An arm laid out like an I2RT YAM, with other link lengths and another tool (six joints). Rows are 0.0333 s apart.
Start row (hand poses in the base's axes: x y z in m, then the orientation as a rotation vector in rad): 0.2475 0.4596 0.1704 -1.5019 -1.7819 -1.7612
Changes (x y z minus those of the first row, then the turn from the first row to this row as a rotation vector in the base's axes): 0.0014 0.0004 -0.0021 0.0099 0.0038 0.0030; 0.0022 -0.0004 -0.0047 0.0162 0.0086 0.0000; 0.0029 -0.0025 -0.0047 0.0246 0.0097 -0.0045; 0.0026 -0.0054 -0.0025 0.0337 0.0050 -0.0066; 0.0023 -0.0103 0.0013 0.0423 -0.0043 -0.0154; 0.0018 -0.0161 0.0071 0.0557 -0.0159 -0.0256; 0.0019 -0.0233 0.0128 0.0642 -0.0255 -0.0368; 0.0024 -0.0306 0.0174 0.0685 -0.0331 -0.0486; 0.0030 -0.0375 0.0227 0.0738 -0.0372 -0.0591; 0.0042 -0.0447 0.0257 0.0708 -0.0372 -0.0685; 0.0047 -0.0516 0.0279 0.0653 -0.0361 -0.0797; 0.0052 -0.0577 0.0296 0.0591 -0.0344 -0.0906; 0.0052 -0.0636 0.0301 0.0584 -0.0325 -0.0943; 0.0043 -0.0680 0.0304 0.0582 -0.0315 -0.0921; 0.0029 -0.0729 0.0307 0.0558 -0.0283 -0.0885; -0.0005 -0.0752 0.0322 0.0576 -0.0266 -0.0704; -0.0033 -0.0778 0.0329 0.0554 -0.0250 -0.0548; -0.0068 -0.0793 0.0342 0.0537 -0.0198 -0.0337; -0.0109 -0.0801 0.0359 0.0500 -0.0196 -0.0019; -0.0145 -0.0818 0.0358 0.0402 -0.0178 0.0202; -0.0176 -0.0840 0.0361 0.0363 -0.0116 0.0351; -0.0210 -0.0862 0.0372 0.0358 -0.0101 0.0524; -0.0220 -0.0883 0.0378 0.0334 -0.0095 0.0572
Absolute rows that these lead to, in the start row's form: 0.2489 0.4600 0.1683 -1.4970 -1.7701 -1.7620; 0.2497 0.4592 0.1657 -1.5010 -1.7593 -1.7622; 0.2504 0.4571 0.1657 -1.5035 -1.7472 -1.7684; 0.2501 0.4542 0.1679 -1.4995 -1.7380 -1.7799; 0.2498 0.4493 0.1717 -1.5004 -1.7285 -1.7991; 0.2493 0.4435 0.1775 -1.4995 -1.7136 -1.8242; 0.2494 0.4363 0.1832 -1.5028 -1.7029 -1.8447; 0.2499 0.4290 0.1878 -1.5097 -1.6957 -1.8609; 0.2505 0.4221 0.1931 -1.5169 -1.6863 -1.8732; 0.2517 0.4149 0.1961 -1.5289 -1.6852 -1.8758; 0.2522 0.4080 0.1983 -1.5447 -1.6856 -1.8766; 0.2527 0.4019 0.2000 -1.5608 -1.6867 -1.8761; 0.2527 0.3960 0.2005 -1.5665 -1.6848 -1.8753; 0.2518 0.3916 0.2008 -1.5647 -1.6857 -1.8731; 0.2504 0.3867 0.2011 -1.5636 -1.6888 -1.8665; 0.2470 0.3844 0.2026 -1.5432 -1.6949 -1.8575; 0.2442 0.3818 0.2033 -1.5273 -1.7043 -1.8473; 0.2407 0.3803 0.2046 -1.5071 -1.7140 -1.8310; 0.2366 0.3795 0.2063 -1.4724 -1.7328 -1.8136; 0.2330 0.3778 0.2062 -1.4522 -1.7530 -1.7953; 0.2299 0.3756 0.2065 -1.4406 -1.7611 -1.7793; 0.2265 0.3734 0.2076 -1.4220 -1.7683 -1.7692; 0.2255 0.3713 0.2082 -1.4178 -1.7728 -1.7648
